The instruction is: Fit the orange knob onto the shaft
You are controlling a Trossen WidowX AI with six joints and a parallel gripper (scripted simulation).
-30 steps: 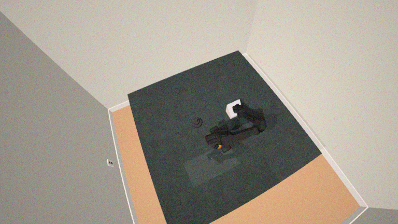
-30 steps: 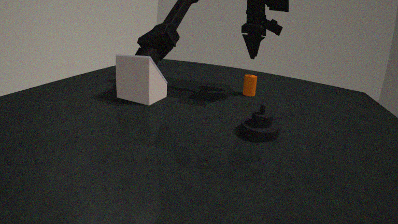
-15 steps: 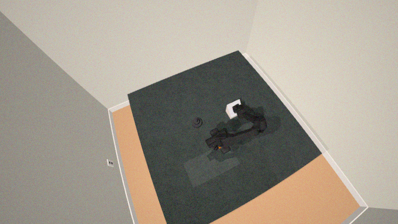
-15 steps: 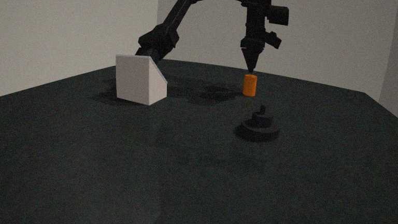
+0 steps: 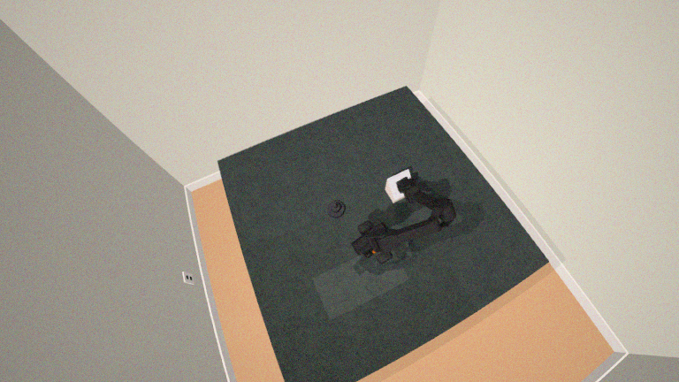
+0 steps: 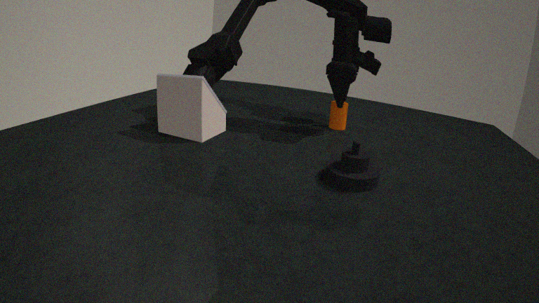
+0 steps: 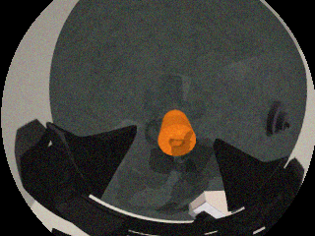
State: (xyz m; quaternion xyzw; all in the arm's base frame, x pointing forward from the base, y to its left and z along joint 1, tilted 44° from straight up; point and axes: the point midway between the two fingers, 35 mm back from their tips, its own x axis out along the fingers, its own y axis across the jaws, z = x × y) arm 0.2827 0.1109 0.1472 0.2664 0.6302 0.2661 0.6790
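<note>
Now: the orange knob 30 mm below my gripper tip. Also, from my gripper tip: dark round pedestal: 60 mm ahead, 260 mm to the right, 30 mm below.
</note>
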